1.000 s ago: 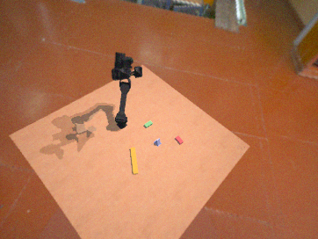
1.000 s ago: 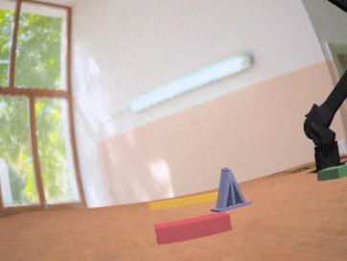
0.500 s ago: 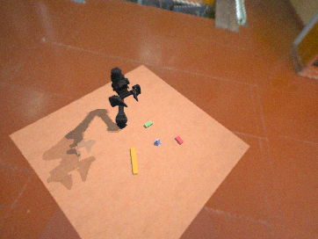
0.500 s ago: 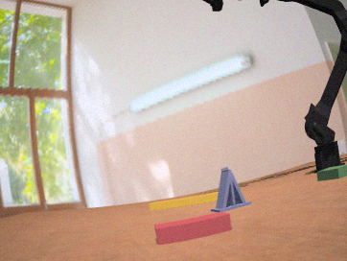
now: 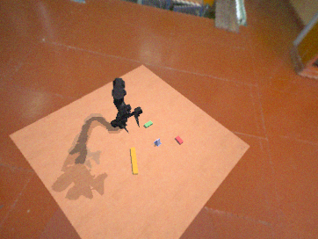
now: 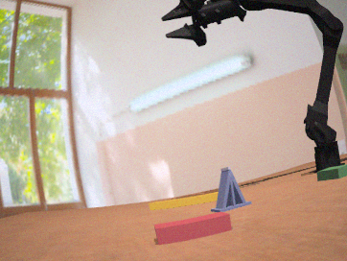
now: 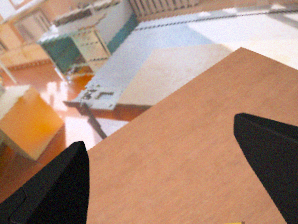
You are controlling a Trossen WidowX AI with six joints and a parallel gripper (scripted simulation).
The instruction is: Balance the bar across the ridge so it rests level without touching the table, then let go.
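Right now my gripper tip is 410 mm above the yellow bar. Round my gripper tip: green block: 410 mm below, 300 mm to the left, 160 mm behind; red block: 410 mm below, 380 mm to the left, 120 mm ahead.
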